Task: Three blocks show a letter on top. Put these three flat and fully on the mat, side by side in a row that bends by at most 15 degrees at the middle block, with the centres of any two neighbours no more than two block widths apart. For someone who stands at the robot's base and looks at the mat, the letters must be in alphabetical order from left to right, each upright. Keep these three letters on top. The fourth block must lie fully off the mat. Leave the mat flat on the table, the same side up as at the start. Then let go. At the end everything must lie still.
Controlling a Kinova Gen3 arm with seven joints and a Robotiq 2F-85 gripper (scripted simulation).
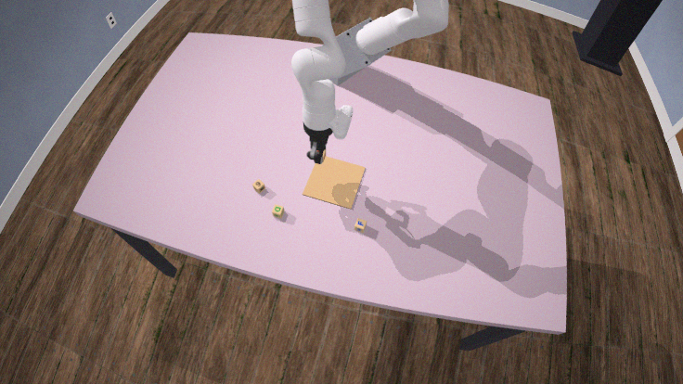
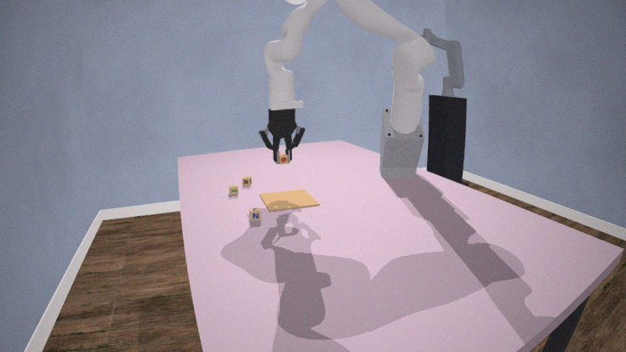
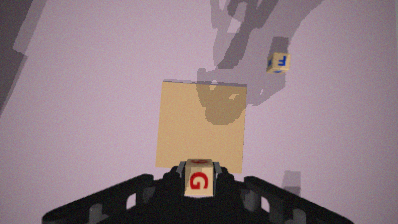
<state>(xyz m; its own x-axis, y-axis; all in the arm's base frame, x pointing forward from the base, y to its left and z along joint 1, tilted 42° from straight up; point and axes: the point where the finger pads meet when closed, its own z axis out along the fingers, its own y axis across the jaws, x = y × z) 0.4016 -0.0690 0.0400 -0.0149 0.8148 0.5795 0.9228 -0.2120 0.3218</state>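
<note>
Now: the tan mat 4 cm to the left of my hand and 12 cm below it. From my hand the other things lie so: blue N block (12 cm ahead, 14 cm to the left, 11 cm below); then green D block (14 cm ahead, 8 cm to the right, 11 cm below).
</note>
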